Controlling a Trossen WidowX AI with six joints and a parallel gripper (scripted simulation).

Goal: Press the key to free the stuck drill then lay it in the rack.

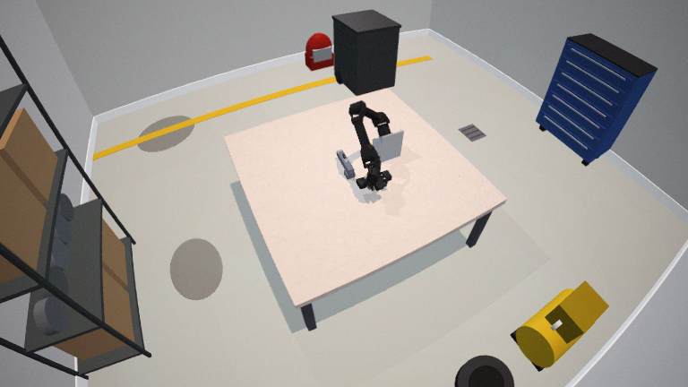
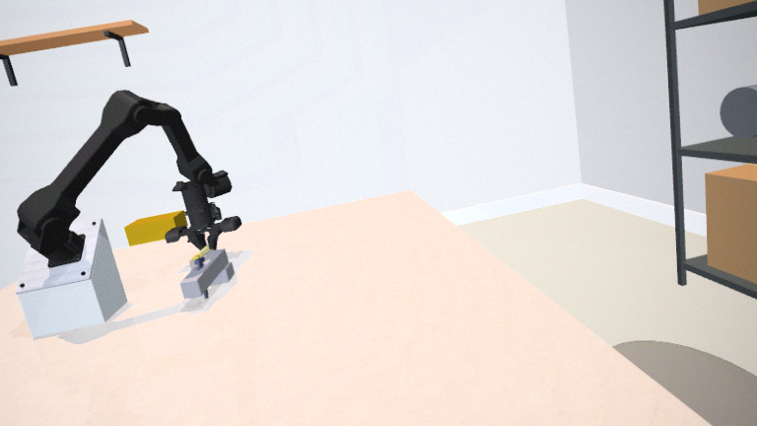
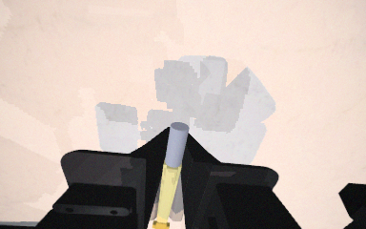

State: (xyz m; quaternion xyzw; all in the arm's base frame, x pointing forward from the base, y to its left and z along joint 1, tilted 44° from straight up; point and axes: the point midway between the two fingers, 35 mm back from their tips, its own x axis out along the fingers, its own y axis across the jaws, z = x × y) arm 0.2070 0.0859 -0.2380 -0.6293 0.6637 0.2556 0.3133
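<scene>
Right now my gripper tip is 40 mm to the left of the drill, 40 mm below it and 10 mm past it. Round my gripper tip: beige rack 50 mm to the right, 10 mm behind, 10 mm above; dark blue key 250 mm to the right, 50 mm ahead, 40 mm above; grey block 230 mm to the right, 50 mm ahead, 30 mm above.
</scene>
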